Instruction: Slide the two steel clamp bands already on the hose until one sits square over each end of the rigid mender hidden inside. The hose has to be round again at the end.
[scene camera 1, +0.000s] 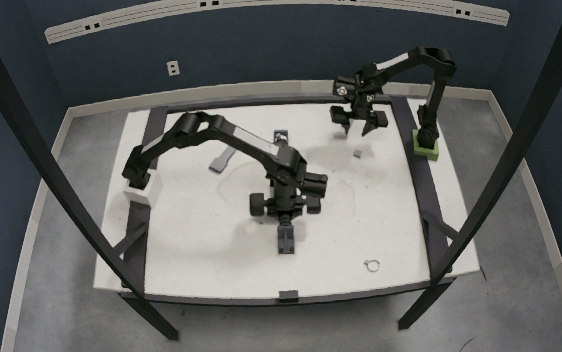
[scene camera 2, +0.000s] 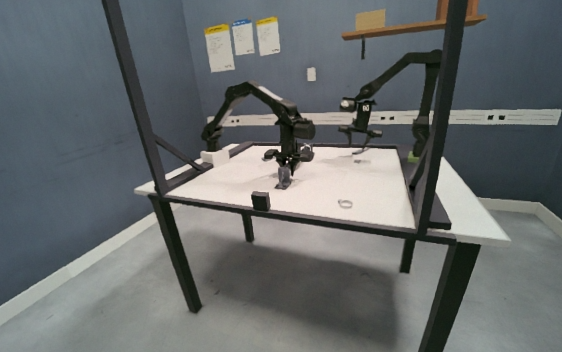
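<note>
The hose runs front to back mid-table between a dark front bracket (scene camera 1: 286, 242) (scene camera 2: 284, 177) and a rear bracket (scene camera 1: 281, 134). The left arm covers most of it in scene camera 1. My left gripper (scene camera 1: 285, 219) (scene camera 2: 286, 166) points down at the hose just behind the front bracket. Its fingers are closed in on a clamp band there; the band is too small and hidden to make out clearly. The other band and the mender do not show. My right gripper (scene camera 1: 355, 133) (scene camera 2: 357, 143) is open and empty, above the table at the back right.
A loose steel ring clamp (scene camera 1: 372, 266) (scene camera 2: 345, 204) lies at the front right. A small grey block (scene camera 1: 357, 153) lies below the right gripper. A grey flat tool (scene camera 1: 220, 164) lies behind the left forearm. A dark block (scene camera 1: 288, 296) (scene camera 2: 260, 200) sits at the front edge.
</note>
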